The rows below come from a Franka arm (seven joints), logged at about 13 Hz.
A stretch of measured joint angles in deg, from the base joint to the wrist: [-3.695, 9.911, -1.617, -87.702, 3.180, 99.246, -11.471]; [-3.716, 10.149, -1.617, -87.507, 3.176, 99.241, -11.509]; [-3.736, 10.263, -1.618, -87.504, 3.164, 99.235, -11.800]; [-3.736, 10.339, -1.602, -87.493, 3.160, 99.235, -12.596]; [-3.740, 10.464, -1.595, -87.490, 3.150, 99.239, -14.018]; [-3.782, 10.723, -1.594, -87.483, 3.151, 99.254, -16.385]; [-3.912, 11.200, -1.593, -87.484, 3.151, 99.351, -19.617]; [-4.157, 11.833, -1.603, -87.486, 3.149, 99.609, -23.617]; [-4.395, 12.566, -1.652, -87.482, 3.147, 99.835, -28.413]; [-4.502, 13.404, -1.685, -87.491, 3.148, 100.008, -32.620]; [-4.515, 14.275, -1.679, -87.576, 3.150, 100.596, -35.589]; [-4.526, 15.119, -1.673, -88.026, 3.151, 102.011, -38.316]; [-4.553, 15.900, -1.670, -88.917, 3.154, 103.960, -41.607]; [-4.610, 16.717, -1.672, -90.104, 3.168, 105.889, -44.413]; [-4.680, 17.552, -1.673, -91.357, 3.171, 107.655, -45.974]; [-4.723, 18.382, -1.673, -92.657, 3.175, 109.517, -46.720]
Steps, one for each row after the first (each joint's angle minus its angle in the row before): [-0.021, 0.238, 0.000, 0.195, -0.004, -0.005, -0.038]; [-0.020, 0.114, -0.001, 0.003, -0.012, -0.006, -0.291]; [0.000, 0.076, 0.016, 0.011, -0.004, 0.000, -0.796]; [-0.004, 0.125, 0.007, 0.003, -0.010, 0.004, -1.422]; [-0.042, 0.259, 0.001, 0.007, 0.001, 0.015, -2.367]; [-0.130, 0.477, 0.001, -0.001, 0.000, 0.097, -3.232]; [-0.245, 0.633, -0.010, -0.002, -0.002, 0.258, -4.000]; [-0.238, 0.733, -0.049, 0.004, -0.002, 0.226, -4.796]; [-0.107, 0.838, -0.033, -0.009, 0.001, 0.173, -4.207]; [-0.013, 0.871, 0.006, -0.085, 0.002, 0.588, -2.969]; [-0.011, 0.844, 0.006, -0.450, 0.001, 1.415, -2.727]; [-0.027, 0.781, 0.003, -0.891, 0.003, 1.949, -3.291]; [-0.057, 0.817, -0.002, -1.187, 0.014, 1.929, -2.806]; [-0.070, 0.835, -0.001, -1.253, 0.003, 1.766, -1.561]; [-0.043, 0.830, 0.000, -1.300, 0.004, 1.862, -0.746]
